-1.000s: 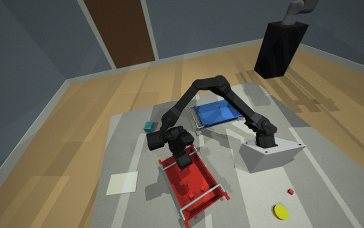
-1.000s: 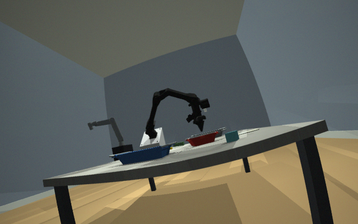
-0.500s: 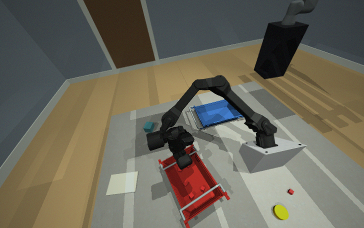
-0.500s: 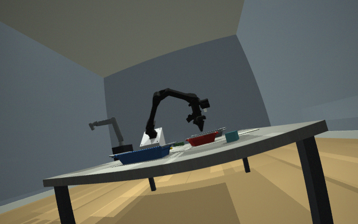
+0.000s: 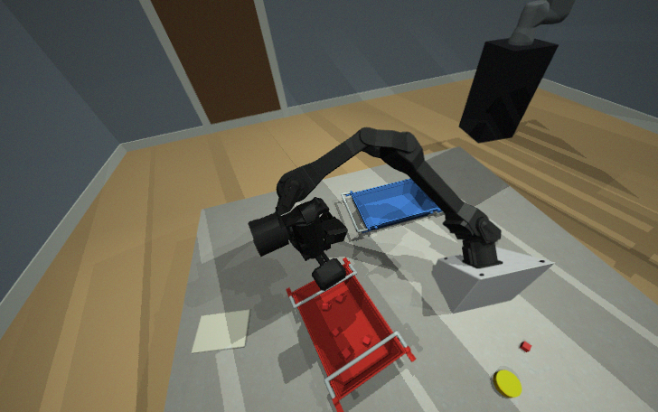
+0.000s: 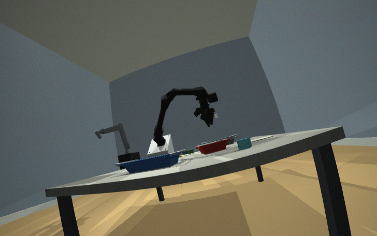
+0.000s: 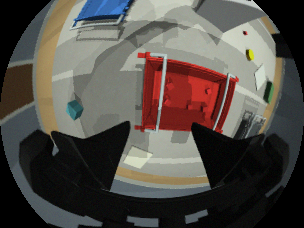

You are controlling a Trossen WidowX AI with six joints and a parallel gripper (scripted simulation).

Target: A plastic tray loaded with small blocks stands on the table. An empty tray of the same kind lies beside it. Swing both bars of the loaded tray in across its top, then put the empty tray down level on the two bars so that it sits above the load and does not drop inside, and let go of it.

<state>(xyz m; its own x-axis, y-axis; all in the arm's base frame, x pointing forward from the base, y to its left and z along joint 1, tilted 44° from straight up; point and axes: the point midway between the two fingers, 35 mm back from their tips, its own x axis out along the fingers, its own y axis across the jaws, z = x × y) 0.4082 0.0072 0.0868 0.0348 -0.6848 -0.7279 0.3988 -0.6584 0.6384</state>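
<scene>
Now: gripper tip 310 mm past the blue tray, 300 mm to the left of it and 130 mm above it. From my gripper tip the other things lie so: yellow disc 380 mm behind, 280 mm to the left, 170 mm below; then green block 620 mm to the left, 390 mm behind, 160 mm below; then teal cube 290 mm to the right, 170 mm ahead, 160 mm below.
</scene>
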